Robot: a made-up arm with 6 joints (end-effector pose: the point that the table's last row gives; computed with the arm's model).
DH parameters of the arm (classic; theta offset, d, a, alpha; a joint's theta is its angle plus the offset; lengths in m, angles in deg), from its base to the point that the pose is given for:
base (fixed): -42.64 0 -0.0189 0
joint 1: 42.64 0.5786 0.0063 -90
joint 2: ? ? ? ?
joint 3: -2.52 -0.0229 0.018 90
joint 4: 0 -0.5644 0.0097 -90
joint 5: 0 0.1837 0.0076 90
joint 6: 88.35 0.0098 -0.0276 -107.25
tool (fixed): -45.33 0.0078 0 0
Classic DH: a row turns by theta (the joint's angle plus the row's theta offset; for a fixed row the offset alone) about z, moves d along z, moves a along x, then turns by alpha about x.
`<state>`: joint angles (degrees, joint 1 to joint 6).
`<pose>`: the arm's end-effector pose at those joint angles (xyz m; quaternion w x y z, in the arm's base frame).
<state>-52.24 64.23 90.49 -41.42 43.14 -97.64</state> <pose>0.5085 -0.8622 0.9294 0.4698 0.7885 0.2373 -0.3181</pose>
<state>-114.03 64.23 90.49 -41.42 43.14 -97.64</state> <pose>-0.5380 -0.8612 0.9294 0.2398 0.7985 -0.2012 -0.5142</pose>
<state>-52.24 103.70 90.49 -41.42 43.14 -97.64</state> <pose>0.5047 -0.8572 0.2103 0.1827 0.8018 0.4055 -0.3991</pose>
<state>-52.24 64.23 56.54 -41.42 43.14 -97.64</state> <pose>0.4877 -0.8353 0.6005 0.2250 0.8057 0.3844 -0.3904</pose>
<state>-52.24 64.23 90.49 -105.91 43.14 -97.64</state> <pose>0.6826 -0.7594 0.8780 0.3312 0.8689 0.3023 0.2097</pose>
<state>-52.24 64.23 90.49 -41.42 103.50 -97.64</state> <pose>0.5240 -0.8607 0.9168 0.5576 0.7652 -0.2593 -0.1907</pose>
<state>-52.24 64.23 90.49 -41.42 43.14 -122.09</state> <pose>0.5110 -0.8717 0.9222 0.5588 0.7632 0.2950 -0.1352</pose>
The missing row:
joint 2: 87.48 0 -0.5108 180
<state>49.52 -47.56 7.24 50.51 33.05 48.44</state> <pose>-0.0164 -0.1499 1.4211 0.0892 0.4974 -0.5669 -0.6505</pose>
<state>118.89 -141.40 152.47 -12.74 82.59 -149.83</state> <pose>0.2113 -0.0236 -0.3833 0.2657 -0.4792 0.8075 0.2186</pose>
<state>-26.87 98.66 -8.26 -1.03 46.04 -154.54</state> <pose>0.1802 -0.2971 -0.0019 0.3363 -0.4330 -0.8085 0.2140</pose>
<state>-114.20 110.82 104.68 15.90 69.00 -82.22</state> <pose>-0.5839 -0.8638 0.3847 0.0329 -0.4496 0.1388 0.8818</pose>
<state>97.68 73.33 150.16 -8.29 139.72 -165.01</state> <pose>0.0802 0.7066 1.2941 0.2136 0.3401 -0.3226 0.8571</pose>
